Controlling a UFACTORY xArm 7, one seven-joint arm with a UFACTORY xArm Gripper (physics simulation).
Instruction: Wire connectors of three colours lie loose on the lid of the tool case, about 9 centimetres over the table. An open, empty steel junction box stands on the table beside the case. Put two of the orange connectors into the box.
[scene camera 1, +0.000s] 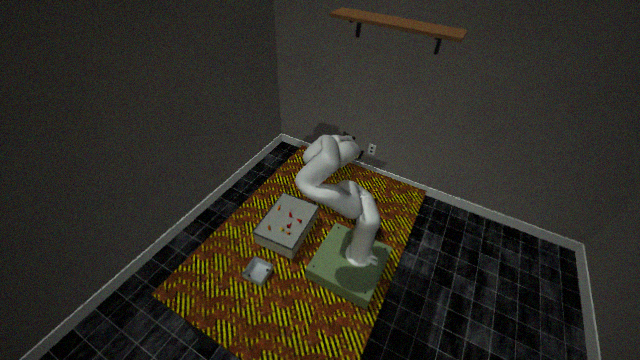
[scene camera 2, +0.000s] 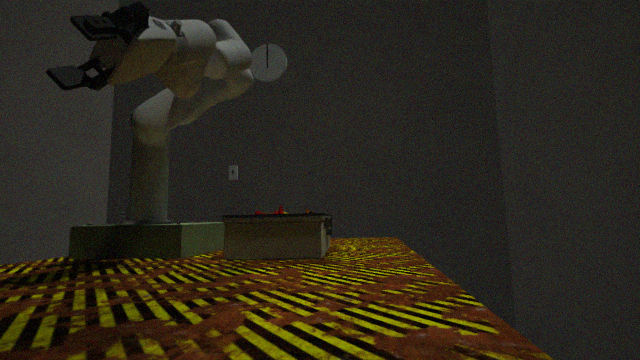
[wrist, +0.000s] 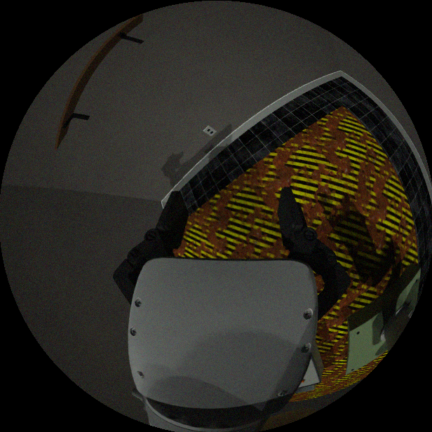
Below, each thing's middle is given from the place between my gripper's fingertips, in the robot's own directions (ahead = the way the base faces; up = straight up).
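The tool case (scene camera 2: 307, 235) is a long way to the left of my hand. It is also a good way below my hand and a good way ahead of it.
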